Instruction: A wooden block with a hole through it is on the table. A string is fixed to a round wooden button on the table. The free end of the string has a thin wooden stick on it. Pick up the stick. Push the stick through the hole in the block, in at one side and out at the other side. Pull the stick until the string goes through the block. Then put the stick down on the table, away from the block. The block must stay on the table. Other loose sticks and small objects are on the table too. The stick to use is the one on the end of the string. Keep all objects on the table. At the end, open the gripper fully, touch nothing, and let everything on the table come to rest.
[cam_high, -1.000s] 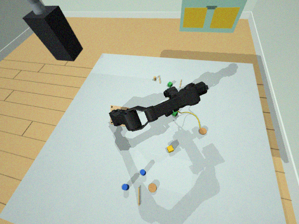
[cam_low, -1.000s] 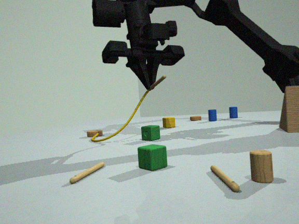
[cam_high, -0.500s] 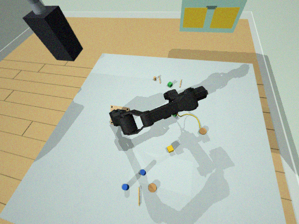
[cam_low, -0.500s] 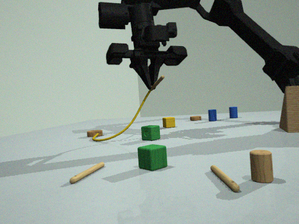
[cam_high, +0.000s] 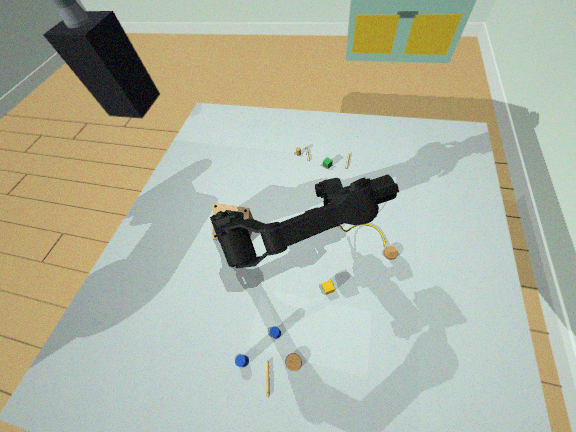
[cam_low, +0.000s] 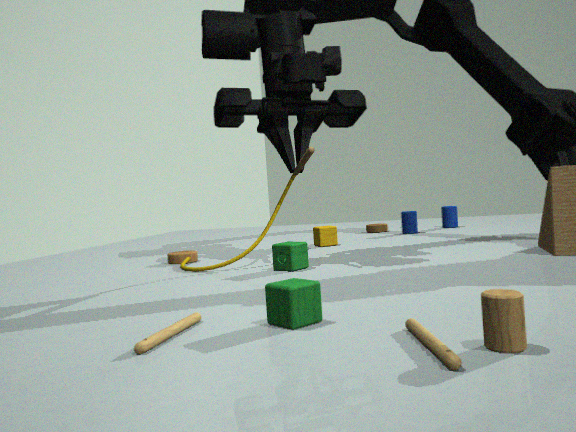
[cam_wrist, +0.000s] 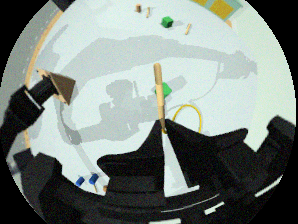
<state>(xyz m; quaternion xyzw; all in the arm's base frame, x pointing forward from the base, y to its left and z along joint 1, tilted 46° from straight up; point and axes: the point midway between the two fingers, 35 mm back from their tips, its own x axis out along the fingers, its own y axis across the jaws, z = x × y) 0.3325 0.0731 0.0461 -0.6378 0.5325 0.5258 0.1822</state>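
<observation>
Right now my gripper tip is 170 mm to the left of the yellow cube and 100 mm above it. The rest, counted from my gripper tip: wooden cylinder 190 mm behind, 350 mm to the left, 100 mm below.
</observation>
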